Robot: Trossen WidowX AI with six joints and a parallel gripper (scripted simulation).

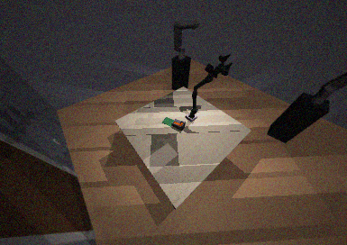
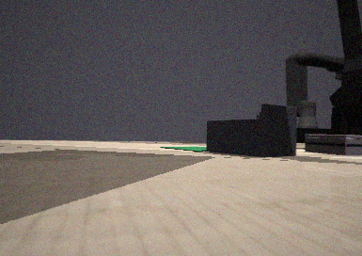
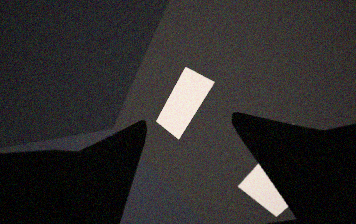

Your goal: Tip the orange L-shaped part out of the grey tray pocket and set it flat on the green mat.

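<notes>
Now: the orange L-shaped part 790 mm below my gripper tip, 300 mm ahead of it and 270 mm to the right of it. The rest, counted from my gripper tip: green mat 850 mm below, 430 mm to the right, 330 mm ahead.
</notes>
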